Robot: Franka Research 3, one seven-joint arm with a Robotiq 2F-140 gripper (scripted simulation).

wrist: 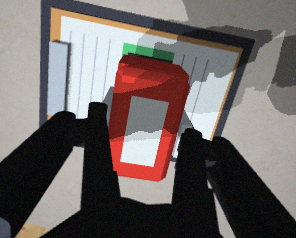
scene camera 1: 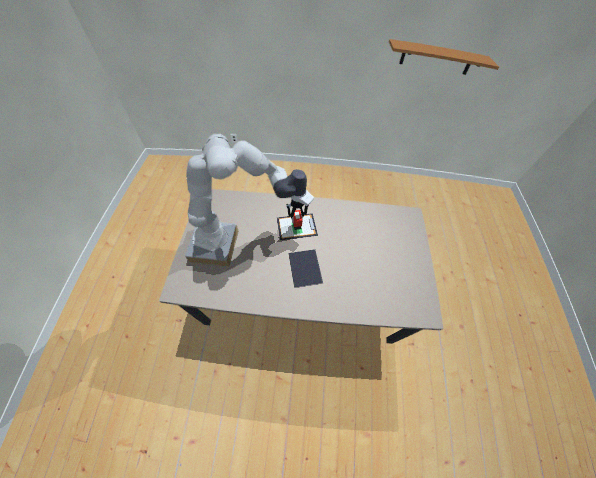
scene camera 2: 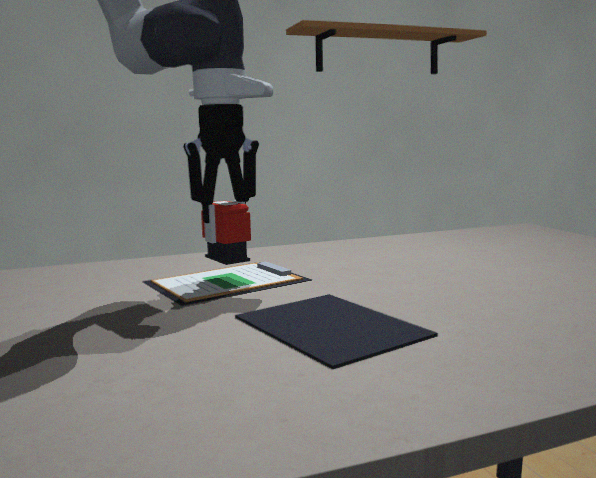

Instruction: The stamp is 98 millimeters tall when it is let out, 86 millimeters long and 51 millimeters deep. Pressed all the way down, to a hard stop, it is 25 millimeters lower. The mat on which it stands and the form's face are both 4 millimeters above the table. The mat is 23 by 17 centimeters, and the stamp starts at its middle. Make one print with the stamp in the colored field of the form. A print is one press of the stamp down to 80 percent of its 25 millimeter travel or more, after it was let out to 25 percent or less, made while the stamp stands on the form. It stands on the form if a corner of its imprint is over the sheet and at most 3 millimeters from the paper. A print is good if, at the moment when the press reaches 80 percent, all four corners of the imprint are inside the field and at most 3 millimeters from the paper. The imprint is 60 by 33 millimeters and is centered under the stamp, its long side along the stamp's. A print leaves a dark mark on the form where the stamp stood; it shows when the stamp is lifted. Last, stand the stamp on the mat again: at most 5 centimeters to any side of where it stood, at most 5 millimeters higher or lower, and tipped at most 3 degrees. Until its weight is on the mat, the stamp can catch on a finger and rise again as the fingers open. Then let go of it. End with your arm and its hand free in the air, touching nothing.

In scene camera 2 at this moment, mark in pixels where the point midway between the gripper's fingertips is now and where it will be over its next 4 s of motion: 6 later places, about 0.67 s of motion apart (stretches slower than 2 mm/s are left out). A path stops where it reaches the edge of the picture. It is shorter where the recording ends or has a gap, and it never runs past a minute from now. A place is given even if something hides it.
My gripper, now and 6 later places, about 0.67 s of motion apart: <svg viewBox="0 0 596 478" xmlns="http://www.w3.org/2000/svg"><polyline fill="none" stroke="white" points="225,240 225,259 226,261 228,266 228,274 229,262 227,257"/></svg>
